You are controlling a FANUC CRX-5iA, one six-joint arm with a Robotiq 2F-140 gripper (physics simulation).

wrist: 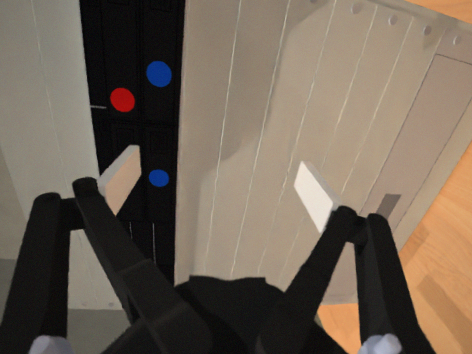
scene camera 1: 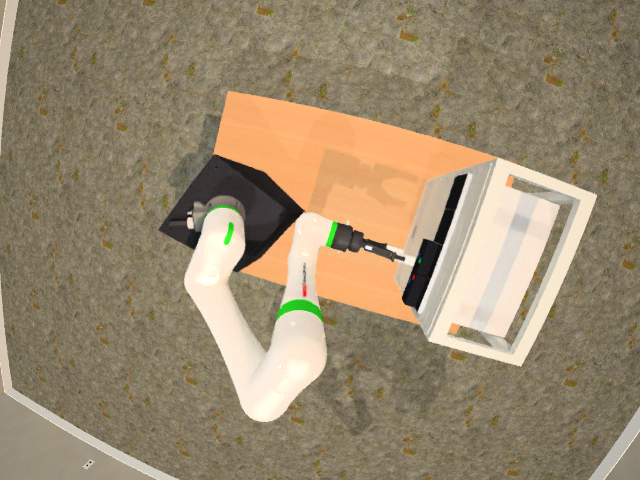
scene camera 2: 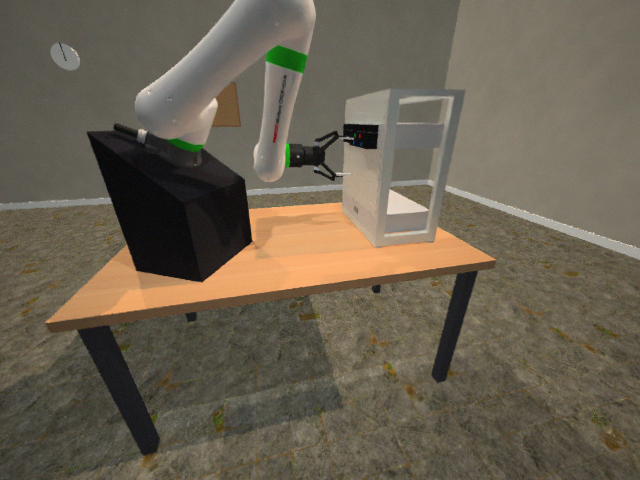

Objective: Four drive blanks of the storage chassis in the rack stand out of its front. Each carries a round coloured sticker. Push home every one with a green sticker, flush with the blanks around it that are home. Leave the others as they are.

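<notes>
The black storage chassis sits in the pale rack. In scene camera 2, a green sticker and a red sticker are side by side, with two blue stickers below. In the wrist view, the red sticker, one blue sticker and another blue sticker show; the left finger hides the green one. My gripper is open and empty. Its upper finger is in front of the green-stickered blank; contact cannot be told. Its lower finger is before the pale panels below.
The rack stands on a wooden table. The arm's black pedestal is at the other end. A pale unit lies low in the rack.
</notes>
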